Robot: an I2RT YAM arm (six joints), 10 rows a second.
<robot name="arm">
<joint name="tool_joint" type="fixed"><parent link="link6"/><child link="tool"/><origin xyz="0 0 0" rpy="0 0 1.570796"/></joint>
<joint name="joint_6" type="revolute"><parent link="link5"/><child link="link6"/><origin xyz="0.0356 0 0.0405" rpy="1.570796 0 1.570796"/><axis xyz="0 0 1"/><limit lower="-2.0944" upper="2.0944"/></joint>
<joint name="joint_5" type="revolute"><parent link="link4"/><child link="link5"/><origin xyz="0.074 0.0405 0.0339" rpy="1.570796 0 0"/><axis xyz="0 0 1"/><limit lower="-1.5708" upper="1.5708"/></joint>
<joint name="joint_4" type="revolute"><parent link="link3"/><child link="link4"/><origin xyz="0.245 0.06 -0.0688"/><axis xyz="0 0 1"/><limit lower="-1.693" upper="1.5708"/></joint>
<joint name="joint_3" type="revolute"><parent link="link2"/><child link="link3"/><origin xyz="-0.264 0 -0.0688" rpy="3.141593 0 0"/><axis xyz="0 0 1"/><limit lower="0" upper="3.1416"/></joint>
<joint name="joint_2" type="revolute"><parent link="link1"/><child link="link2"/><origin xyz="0.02 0.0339 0.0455" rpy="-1.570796 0 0"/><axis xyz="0 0 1"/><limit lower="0" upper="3.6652"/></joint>
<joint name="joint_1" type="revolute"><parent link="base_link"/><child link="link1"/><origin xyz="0 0 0.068"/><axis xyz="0 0 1"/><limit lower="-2.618" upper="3.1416"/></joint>
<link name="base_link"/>
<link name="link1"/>
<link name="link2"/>
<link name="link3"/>
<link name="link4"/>
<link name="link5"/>
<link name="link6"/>
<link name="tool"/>
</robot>
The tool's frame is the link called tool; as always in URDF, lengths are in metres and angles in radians.
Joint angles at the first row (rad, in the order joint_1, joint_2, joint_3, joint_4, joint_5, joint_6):
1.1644 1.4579 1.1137 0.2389 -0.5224 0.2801
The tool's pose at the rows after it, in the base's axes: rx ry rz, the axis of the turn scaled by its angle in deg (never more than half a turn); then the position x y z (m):
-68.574 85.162 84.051 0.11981 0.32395 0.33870
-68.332 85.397 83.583 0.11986 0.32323 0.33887
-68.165 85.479 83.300 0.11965 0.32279 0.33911
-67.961 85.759 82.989 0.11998 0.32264 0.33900
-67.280 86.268 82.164 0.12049 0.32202 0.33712
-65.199 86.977 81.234 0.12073 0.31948 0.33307
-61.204 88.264 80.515 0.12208 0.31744 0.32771
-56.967 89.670 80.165 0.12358 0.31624 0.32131
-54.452 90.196 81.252 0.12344 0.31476 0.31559
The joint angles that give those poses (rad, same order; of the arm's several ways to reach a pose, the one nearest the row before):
1.1655 1.4558 1.1140 0.2322 -0.5175 0.2754
1.1653 1.4527 1.1132 0.2271 -0.5098 0.2731
1.1658 1.4504 1.1125 0.2248 -0.5043 0.2717
1.1653 1.4500 1.1130 0.2210 -0.4991 0.2712
1.1647 1.4483 1.1056 0.2232 -0.4829 0.2701
1.1641 1.4393 1.0788 0.2482 -0.4503 0.2813
1.1629 1.4341 1.0457 0.2940 -0.3994 0.3145
1.1624 1.4343 1.0129 0.3442 -0.3492 0.3541
1.1627 1.4335 0.9810 0.3941 -0.3326 0.3904

